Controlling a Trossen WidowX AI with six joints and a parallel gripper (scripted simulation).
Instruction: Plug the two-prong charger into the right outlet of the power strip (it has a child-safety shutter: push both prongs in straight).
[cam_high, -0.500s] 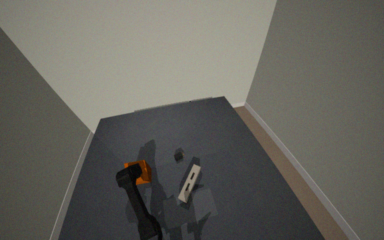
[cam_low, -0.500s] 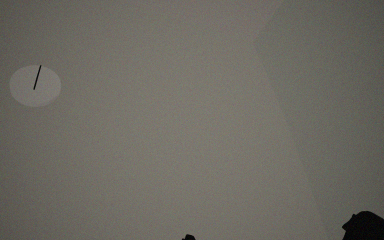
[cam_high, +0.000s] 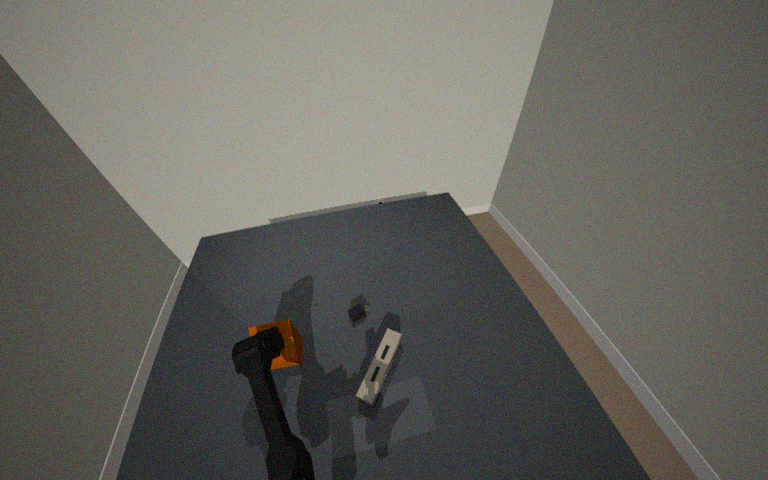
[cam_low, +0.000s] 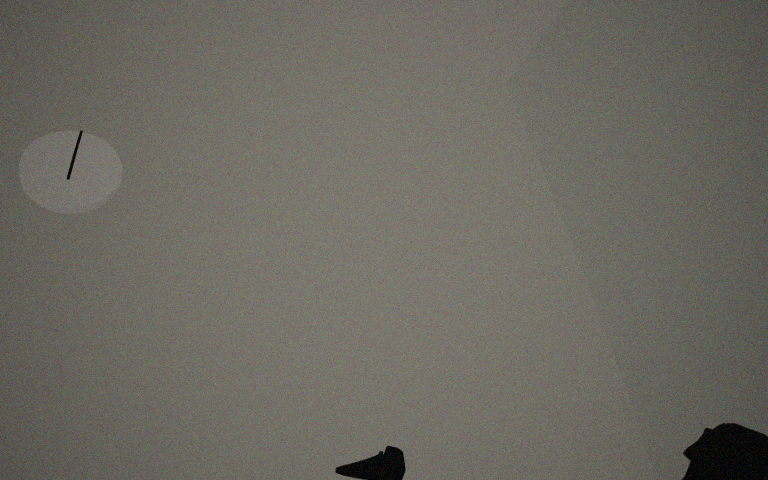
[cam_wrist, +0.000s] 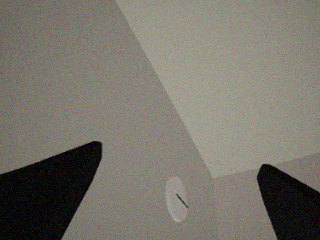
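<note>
The dark two-prong charger is 670 mm to the left of my gripper tip, 290 mm below it and 80 mm ahead of it.
</note>
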